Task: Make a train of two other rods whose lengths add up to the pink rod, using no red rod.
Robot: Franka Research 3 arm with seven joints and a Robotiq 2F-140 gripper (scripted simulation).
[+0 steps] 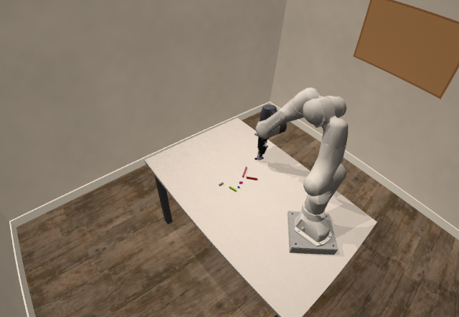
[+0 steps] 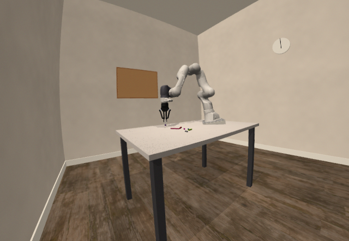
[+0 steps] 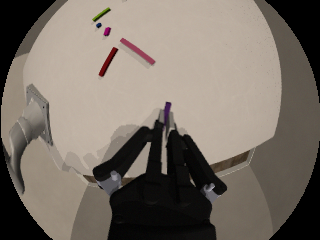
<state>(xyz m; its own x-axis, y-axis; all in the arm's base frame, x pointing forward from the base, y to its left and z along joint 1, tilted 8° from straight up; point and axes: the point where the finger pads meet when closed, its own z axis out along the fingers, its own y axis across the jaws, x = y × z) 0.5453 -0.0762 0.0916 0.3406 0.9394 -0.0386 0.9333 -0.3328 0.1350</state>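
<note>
My hand is 33 cm to the right of the grey rod, 5 cm past it and 5 cm above it. Round my hand: red rod (13 cm to the left, 10 cm behind, 5 cm below); pink rod (14 cm to the left, 5 cm below, 4 cm behind); purple rod (3 cm below).
</note>
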